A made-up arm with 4 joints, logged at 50 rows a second.
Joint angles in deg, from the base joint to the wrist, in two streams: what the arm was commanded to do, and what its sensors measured. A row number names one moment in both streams.
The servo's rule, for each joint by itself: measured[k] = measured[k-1] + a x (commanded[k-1-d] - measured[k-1]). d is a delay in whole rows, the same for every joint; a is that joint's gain. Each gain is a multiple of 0.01, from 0.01 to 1. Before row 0 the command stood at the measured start. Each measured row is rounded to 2 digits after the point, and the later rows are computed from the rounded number. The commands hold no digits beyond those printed.
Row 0, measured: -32.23 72.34 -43.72 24.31
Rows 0 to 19, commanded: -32.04 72.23 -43.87 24.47; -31.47 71.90 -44.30 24.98; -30.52 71.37 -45.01 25.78; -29.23 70.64 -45.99 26.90; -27.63 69.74 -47.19 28.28; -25.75 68.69 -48.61 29.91; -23.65 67.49 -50.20 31.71; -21.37 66.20 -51.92 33.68; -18.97 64.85 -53.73 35.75; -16.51 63.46 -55.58 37.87; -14.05 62.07 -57.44 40.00; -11.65 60.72 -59.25 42.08; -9.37 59.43 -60.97 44.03; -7.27 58.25 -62.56 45.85; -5.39 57.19 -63.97 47.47; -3.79 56.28 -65.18 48.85; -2.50 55.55 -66.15 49.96; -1.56 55.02 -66.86 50.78; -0.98 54.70 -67.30 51.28; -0.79 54.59 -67.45 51.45
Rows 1 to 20, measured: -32.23 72.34 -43.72 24.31; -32.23 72.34 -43.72 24.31; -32.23 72.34 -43.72 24.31; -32.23 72.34 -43.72 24.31; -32.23 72.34 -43.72 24.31; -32.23 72.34 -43.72 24.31; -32.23 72.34 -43.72 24.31; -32.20 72.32 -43.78 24.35; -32.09 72.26 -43.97 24.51; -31.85 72.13 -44.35 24.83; -31.46 71.91 -44.96 25.35; -30.89 71.58 -45.79 26.08; -30.12 71.15 -46.83 27.04; -29.15 70.60 -48.08 28.21; -27.98 69.94 -49.50 29.58; -26.63 69.18 -51.07 31.12; -25.11 68.32 -52.74 32.81; -23.45 67.38 -54.48 34.61; -21.68 66.38 -56.24 36.48; -19.83 65.34 -57.99 38.37
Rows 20 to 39, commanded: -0.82 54.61 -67.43 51.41; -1.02 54.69 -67.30 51.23; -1.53 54.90 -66.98 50.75; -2.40 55.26 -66.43 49.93; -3.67 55.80 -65.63 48.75; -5.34 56.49 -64.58 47.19; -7.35 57.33 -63.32 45.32; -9.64 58.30 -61.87 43.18; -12.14 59.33 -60.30 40.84; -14.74 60.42 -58.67 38.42; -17.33 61.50 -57.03 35.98; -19.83 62.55 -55.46 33.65; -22.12 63.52 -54.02 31.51; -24.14 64.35 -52.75 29.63; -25.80 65.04 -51.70 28.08; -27.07 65.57 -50.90 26.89; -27.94 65.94 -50.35 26.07; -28.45 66.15 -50.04 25.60; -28.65 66.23 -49.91 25.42; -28.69 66.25 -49.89 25.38
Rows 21 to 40, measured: -17.95 64.28 -59.68 40.24; -16.07 63.22 -61.27 42.05; -14.23 62.18 -62.72 43.75; -12.47 61.19 -63.99 45.30; -10.83 60.26 -65.05 46.67; -9.35 59.43 -65.88 47.82; -8.07 58.70 -66.46 48.73; -6.98 58.09 -66.82 49.40; -6.09 57.58 -67.00 49.86; -5.41 57.18 -66.99 50.08; -4.96 56.89 -66.78 50.04; -4.77 56.73 -66.35 49.72; -4.86 56.69 -65.70 49.09; -5.23 56.79 -64.82 48.15; -5.89 57.02 -63.73 46.91; -6.83 57.37 -62.46 45.39; -8.02 57.83 -61.06 43.65; -9.42 58.38 -59.57 41.73; -10.98 59.01 -58.05 39.71; -12.65 59.69 -56.56 37.66
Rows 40 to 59, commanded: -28.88 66.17 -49.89 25.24; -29.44 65.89 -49.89 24.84; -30.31 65.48 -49.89 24.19; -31.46 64.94 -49.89 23.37; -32.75 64.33 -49.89 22.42; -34.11 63.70 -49.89 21.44; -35.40 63.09 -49.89 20.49; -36.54 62.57 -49.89 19.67; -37.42 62.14 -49.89 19.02; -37.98 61.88 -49.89 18.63; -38.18 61.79 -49.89 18.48; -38.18 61.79 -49.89 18.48; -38.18 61.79 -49.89 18.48; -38.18 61.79 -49.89 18.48; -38.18 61.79 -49.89 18.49; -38.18 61.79 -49.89 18.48; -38.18 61.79 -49.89 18.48; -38.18 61.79 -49.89 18.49; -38.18 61.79 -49.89 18.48; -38.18 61.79 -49.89 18.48
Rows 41 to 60, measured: -14.37 60.39 -55.15 35.65; -16.08 61.09 -53.87 33.76; -17.73 61.76 -52.77 32.04; -19.26 62.39 -51.87 30.55; -20.64 62.95 -51.19 29.31; -21.84 63.44 -50.72 28.34; -22.87 63.86 -50.41 27.60; -23.77 64.21 -50.22 27.01; -24.62 64.46 -50.10 26.47; -25.47 64.61 -50.02 25.90; -26.37 64.66 -49.97 25.27; -27.33 64.61 -49.94 24.56; -28.35 64.47 -49.92 23.78; -29.41 64.26 -49.91 22.96; -30.48 64.01 -49.90 22.14; -31.52 63.73 -49.90 21.36; -32.49 63.45 -49.90 20.68; -33.34 63.20 -49.90 20.13; -34.07 62.99 -49.90 19.72; -34.69 62.81 -49.90 19.41
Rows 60 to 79, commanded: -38.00 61.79 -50.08 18.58; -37.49 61.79 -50.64 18.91; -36.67 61.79 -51.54 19.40; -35.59 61.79 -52.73 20.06; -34.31 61.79 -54.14 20.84; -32.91 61.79 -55.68 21.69; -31.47 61.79 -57.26 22.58; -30.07 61.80 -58.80 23.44; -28.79 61.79 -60.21 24.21; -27.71 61.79 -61.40 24.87; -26.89 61.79 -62.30 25.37; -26.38 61.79 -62.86 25.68; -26.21 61.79 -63.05 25.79; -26.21 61.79 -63.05 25.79; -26.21 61.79 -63.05 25.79; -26.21 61.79 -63.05 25.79; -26.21 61.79 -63.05 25.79; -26.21 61.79 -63.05 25.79; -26.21 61.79 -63.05 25.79; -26.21 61.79 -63.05 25.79
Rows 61 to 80, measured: -35.21 62.66 -49.90 19.18; -35.66 62.53 -49.90 19.01; -36.04 62.42 -49.90 18.88; -36.36 62.33 -49.90 18.78; -36.63 62.25 -49.90 18.71; -36.86 62.18 -49.90 18.65; -37.06 62.12 -49.90 18.61; -37.20 62.07 -49.97 18.60; -37.24 62.03 -50.22 18.68; -37.15 61.99 -50.71 18.86; -36.92 61.96 -51.46 19.16; -36.53 61.93 -52.45 19.58; -35.99 61.91 -53.65 20.11; -35.31 61.89 -54.99 20.73; -34.52 61.88 -56.40 21.41; -33.66 61.87 -57.81 22.11; -32.77 61.86 -59.14 22.80; -31.89 61.85 -60.31 23.44; -31.06 61.84 -61.25 24.00; -30.33 61.83 -61.92 24.45
